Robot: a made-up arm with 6 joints.
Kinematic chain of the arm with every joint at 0, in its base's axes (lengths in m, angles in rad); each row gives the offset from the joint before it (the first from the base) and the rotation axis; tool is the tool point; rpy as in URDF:
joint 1: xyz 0 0 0.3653 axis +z
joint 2: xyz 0 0 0 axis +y
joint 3: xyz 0.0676 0 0.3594 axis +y
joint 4: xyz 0.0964 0 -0.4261 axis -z
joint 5: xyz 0 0 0 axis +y
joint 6: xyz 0.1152 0 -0.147 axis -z
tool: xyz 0 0 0 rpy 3.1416 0 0
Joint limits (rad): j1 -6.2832..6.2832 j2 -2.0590..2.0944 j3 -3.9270..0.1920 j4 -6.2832..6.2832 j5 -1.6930..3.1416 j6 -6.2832..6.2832
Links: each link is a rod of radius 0.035 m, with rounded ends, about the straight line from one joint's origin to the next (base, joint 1, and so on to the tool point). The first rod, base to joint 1, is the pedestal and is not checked.
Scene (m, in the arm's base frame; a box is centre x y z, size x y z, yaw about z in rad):
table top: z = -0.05
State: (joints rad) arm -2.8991 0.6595 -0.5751 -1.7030 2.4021 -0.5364
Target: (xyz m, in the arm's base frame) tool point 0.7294 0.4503 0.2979
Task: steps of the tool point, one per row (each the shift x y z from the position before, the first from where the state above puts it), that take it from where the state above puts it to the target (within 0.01 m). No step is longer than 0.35 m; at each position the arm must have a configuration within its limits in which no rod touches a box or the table.
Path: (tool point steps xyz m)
1: -0.1050 -0.0348 0.1544
2: -0.0279 -0.0177 0.2112
3: 0.0725 0.0105 0.2248
4: 0.1733 0.0439 0.1857
5: 0.2492 0.0744 0.0971
6: 0.2797 0.0931 -0.0251
7: 0.2537 0.0927 -0.1560
8: 0.1737 0.0702 -0.2667
9: 0.0541 0.0274 -0.3315

